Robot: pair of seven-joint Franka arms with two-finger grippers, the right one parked.
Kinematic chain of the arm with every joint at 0, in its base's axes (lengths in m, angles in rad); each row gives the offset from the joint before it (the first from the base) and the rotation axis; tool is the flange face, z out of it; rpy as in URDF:
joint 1: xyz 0 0 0.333 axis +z
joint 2: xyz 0 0 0 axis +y
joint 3: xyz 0 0 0.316 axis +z
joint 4: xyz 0.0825 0 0 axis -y
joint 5: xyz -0.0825 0 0.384 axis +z
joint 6: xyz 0 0 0 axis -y
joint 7: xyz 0.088 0 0 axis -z
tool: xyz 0 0 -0.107 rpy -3.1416 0 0
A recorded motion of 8 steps. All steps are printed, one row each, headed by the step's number.
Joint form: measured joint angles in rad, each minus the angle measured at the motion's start. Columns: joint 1, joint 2, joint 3, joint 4, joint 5, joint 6, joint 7.
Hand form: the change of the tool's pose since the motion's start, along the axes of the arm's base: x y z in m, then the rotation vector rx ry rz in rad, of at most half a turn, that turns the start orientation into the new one. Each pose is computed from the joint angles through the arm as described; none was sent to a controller.
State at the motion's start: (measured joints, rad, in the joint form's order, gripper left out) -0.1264 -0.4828 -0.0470 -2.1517 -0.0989 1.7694 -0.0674
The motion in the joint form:
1: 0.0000 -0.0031 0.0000 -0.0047 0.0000 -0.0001 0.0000
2: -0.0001 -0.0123 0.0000 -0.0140 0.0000 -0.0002 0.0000
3: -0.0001 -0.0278 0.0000 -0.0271 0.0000 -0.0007 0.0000
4: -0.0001 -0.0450 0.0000 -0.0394 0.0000 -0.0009 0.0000
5: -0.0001 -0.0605 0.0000 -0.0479 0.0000 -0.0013 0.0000
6: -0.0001 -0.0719 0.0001 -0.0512 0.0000 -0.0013 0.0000
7: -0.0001 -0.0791 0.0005 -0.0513 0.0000 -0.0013 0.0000
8: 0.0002 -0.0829 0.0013 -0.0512 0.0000 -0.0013 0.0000
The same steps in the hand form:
1: -0.0011 0.0002 -0.0010 0.0004 0.0017 0.0001
2: -0.0040 0.0006 -0.0018 0.0008 0.0018 0.0002
3: -0.0087 0.0014 -0.0019 0.0011 -0.0002 0.0005
4: -0.0138 0.0022 -0.0010 0.0010 -0.0049 0.0007
5: -0.0183 0.0029 0.0010 0.0006 -0.0115 0.0009
6: -0.0215 0.0034 0.0038 -0.0004 -0.0196 0.0011
7: -0.0234 0.0039 0.0066 -0.0015 -0.0266 0.0014
8: -0.0243 0.0045 0.0082 -0.0024 -0.0304 0.0024

